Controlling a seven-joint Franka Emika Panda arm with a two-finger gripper.
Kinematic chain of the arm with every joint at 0, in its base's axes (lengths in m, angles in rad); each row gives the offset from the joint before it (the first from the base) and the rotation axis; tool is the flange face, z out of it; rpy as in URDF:
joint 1: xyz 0 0 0.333 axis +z
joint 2: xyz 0 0 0 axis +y
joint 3: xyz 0 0 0.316 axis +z
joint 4: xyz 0.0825 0 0 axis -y
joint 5: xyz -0.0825 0 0.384 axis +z
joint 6: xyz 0 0 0 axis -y
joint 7: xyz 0.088 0 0 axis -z
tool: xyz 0 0 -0.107 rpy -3.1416 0 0
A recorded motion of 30 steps. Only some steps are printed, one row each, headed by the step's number.
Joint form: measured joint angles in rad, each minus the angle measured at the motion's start. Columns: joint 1, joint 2, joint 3, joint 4, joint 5, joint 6, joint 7.
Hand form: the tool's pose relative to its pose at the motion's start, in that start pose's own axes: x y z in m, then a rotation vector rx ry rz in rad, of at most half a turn. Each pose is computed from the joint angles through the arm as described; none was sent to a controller.
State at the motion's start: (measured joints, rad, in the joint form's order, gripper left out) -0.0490 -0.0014 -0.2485 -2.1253 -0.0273 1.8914 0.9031
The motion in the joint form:
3: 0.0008 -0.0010 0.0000 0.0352 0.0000 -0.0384 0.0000
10: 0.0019 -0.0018 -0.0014 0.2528 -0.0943 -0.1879 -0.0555
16: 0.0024 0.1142 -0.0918 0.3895 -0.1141 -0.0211 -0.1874
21: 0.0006 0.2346 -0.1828 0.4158 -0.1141 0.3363 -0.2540
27: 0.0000 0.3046 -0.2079 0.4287 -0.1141 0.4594 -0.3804
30: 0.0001 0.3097 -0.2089 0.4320 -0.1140 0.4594 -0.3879
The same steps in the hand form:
3: 0.0005 -0.0005 -0.0140 -0.0019 -0.0012 0.0001
10: 0.0122 0.0039 -0.1062 -0.0101 0.1154 -0.0586
16: 0.0785 -0.0057 -0.1329 0.0818 0.2766 -0.1074
21: 0.1449 -0.0181 -0.1261 0.2057 0.5132 -0.1173
27: 0.1665 -0.0298 -0.1104 0.1874 0.6021 -0.2364
30: 0.1675 -0.0308 -0.1093 0.1825 0.6031 -0.2436

